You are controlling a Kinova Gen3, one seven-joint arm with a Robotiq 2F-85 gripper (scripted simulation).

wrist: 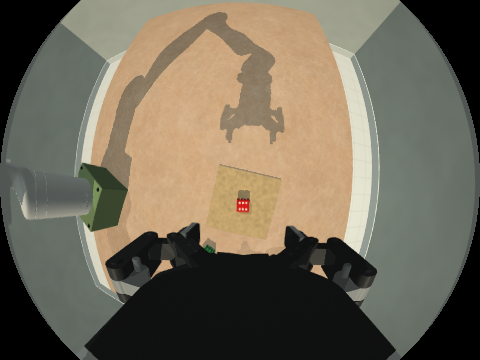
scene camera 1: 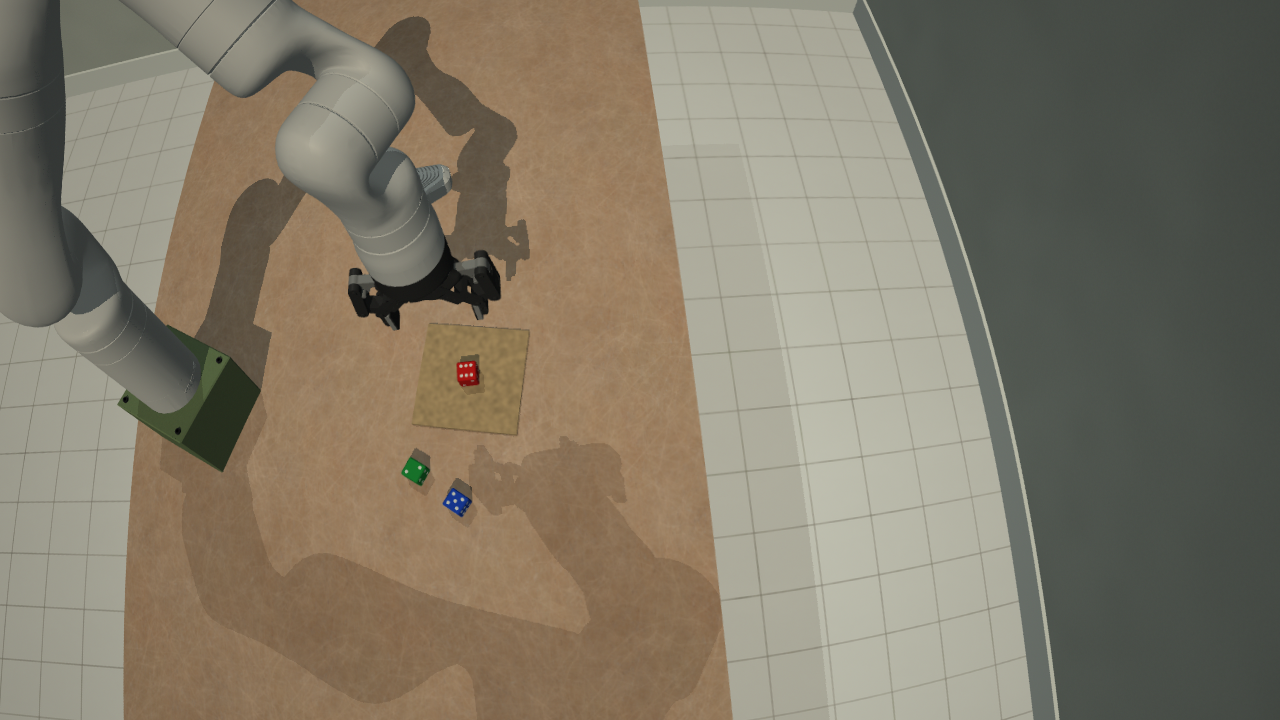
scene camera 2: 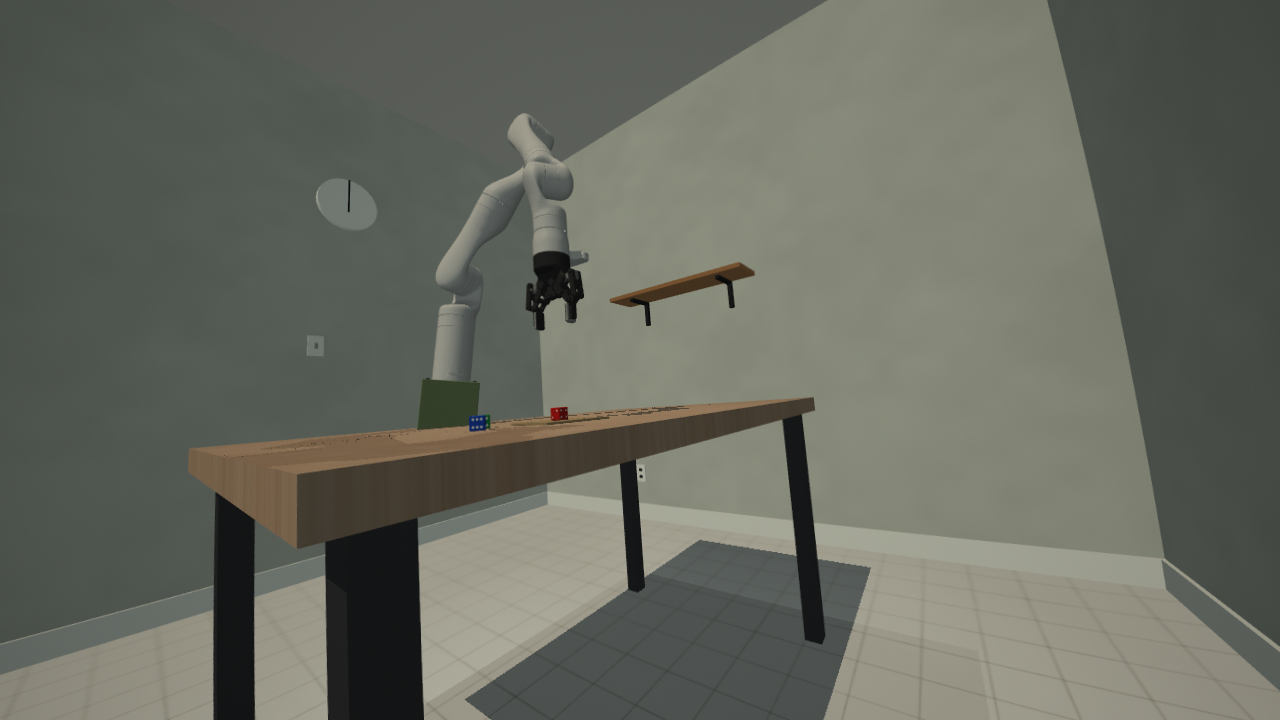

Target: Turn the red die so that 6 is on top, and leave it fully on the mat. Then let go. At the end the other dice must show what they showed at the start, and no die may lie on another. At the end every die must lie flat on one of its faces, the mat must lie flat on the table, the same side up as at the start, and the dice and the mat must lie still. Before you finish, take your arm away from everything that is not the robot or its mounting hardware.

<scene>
gripper: wrist 242,234; scene camera 1; scene camera 2
same spot on gripper: (scene camera 1: 460,294) = (scene camera 2: 561,288)
</scene>
